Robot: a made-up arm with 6 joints.
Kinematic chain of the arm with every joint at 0, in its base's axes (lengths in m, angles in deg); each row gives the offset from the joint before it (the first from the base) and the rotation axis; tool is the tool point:
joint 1: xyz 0 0 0.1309 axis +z
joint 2: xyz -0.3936 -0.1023 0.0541 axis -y
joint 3: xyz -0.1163 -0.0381 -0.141 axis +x
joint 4: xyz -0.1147 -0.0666 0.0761 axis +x
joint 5: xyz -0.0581 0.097 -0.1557 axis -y
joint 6: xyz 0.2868 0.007 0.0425 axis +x
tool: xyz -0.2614 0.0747 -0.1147
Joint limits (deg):
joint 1: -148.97..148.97
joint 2: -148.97..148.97
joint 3: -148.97..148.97
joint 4: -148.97..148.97
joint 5: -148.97..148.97
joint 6: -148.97..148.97
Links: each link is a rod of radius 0.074 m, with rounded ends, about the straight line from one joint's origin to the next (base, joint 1, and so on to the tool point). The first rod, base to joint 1, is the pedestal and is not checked.
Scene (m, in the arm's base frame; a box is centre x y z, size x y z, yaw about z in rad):
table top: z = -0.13
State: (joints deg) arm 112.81 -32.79 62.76 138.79 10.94 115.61
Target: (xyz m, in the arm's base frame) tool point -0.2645 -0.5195 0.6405
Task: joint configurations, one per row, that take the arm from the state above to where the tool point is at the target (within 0.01 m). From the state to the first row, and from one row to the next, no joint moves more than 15 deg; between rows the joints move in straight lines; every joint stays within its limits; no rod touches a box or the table.
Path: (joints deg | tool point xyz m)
1: 100.05 -46.62 67.38 140.49 14.04 120.19 | 0.5101 -0.7134 0.2279
2: 87.29 -60.44 71.99 142.18 17.13 124.77 | 0.3167 -0.8078 0.3209
3: 74.52 -74.27 76.61 143.88 20.23 129.35 | 0.1142 -0.8254 0.4181
4: 61.76 -88.09 81.22 145.58 23.32 133.92 | -0.0654 -0.7696 0.5101
5: 49.00 -101.92 85.84 147.27 26.42 138.50 | -0.1964 -0.6583 0.5871
6: 36.24 -115.74 90.46 148.97 29.51 143.08 | -0.2645 -0.5195 0.6405

